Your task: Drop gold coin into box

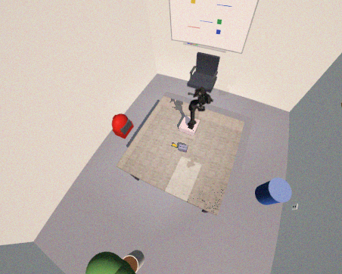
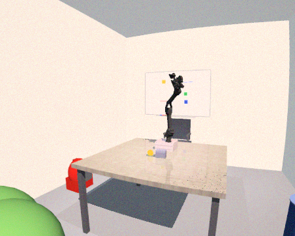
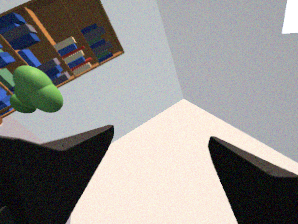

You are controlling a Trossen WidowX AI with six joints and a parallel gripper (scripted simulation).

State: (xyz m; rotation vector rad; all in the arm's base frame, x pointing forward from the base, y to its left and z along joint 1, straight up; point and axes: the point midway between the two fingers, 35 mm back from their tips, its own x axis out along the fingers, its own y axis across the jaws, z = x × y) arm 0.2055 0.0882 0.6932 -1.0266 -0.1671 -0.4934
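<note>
My gripper tip is 77 cm above the gold coin, 18 cm to the left of it and 7 cm short of it.
</note>
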